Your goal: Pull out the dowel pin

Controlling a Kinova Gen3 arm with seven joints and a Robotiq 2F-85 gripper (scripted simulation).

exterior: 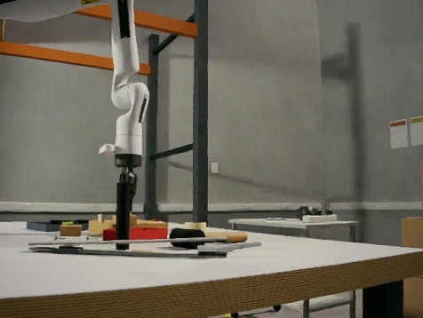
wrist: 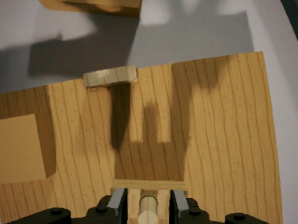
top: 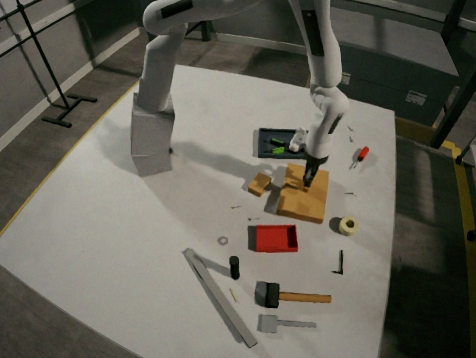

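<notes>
Right now the dowel pin is 20 mm below my hand. From my hand the other things lie so: pale wooden block 30 mm below; then wooden bench board 10 mm behind, 10 mm to the right, 50 mm below; then tan wooden block 160 mm behind, 10 mm to the right, 60 mm below.
</notes>
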